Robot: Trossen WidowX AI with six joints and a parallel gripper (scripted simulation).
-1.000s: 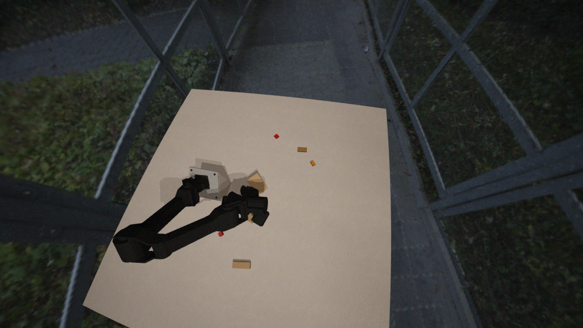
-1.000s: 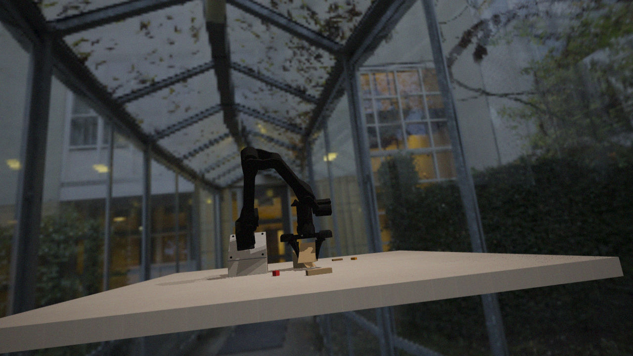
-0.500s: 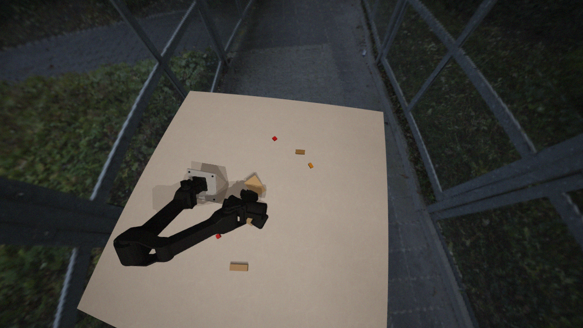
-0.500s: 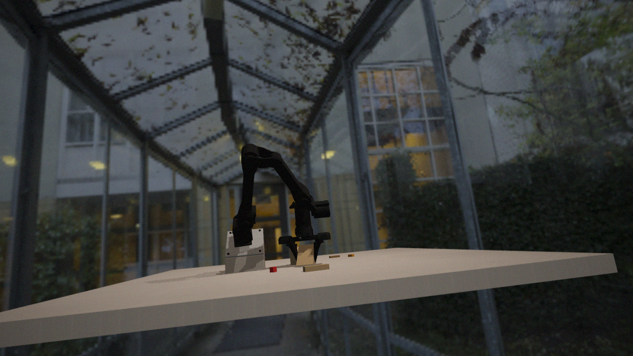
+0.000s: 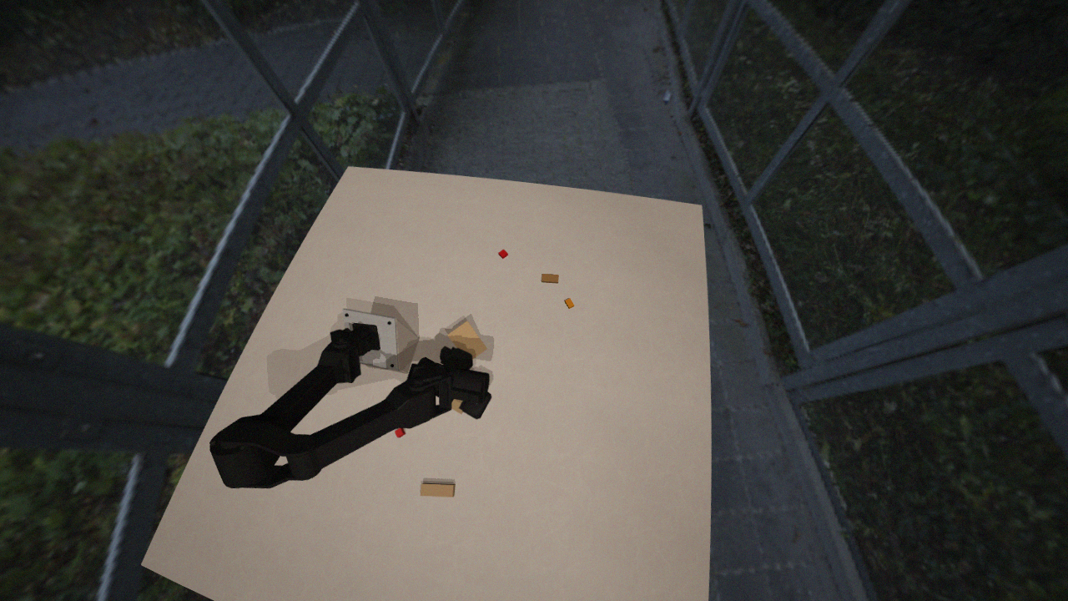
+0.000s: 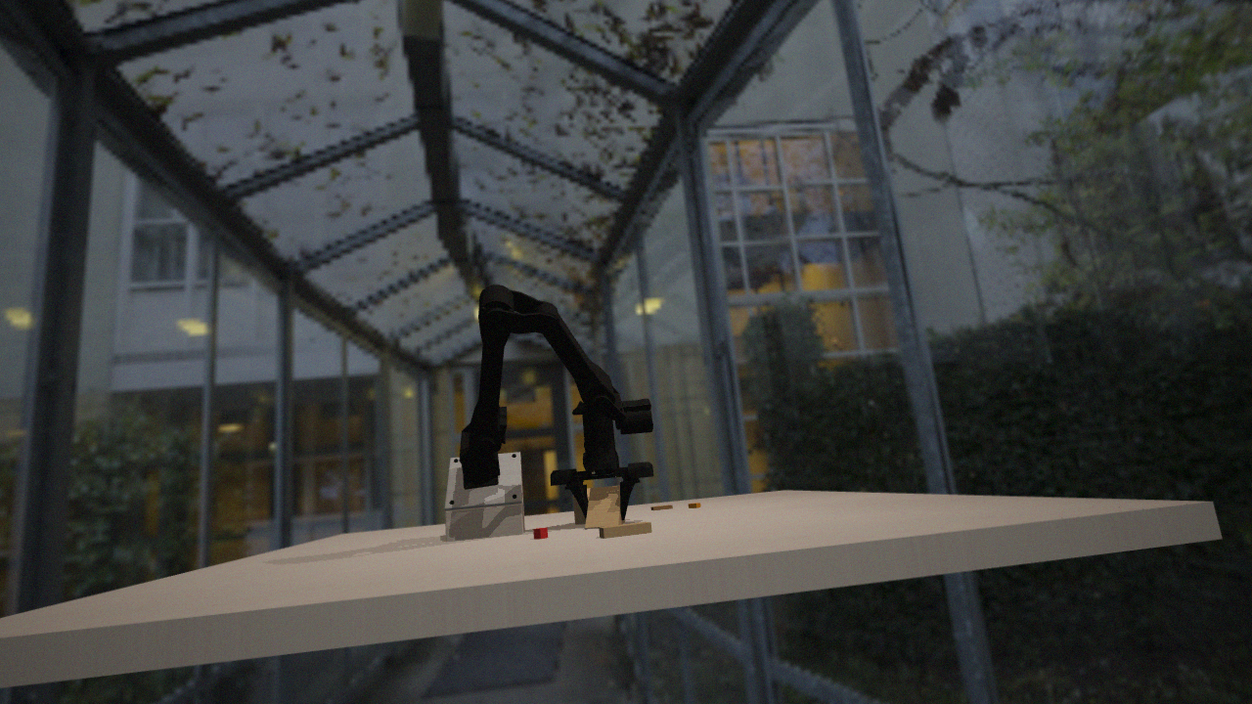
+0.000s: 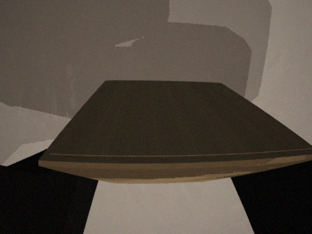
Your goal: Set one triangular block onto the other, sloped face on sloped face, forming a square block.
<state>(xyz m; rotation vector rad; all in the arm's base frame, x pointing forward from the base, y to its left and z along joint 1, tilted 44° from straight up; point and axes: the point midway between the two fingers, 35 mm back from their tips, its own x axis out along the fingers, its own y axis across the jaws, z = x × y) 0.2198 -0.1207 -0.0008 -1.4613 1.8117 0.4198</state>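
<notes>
Now: the red cube 130 mm behind my gripper tip and 110 mm to the right of it. Round my gripper tip: small brown block: 350 mm to the left, 190 mm ahead; orange piece: 270 mm to the left, 250 mm ahead; flat wooden piece: 220 mm to the right, 10 mm behind.
</notes>
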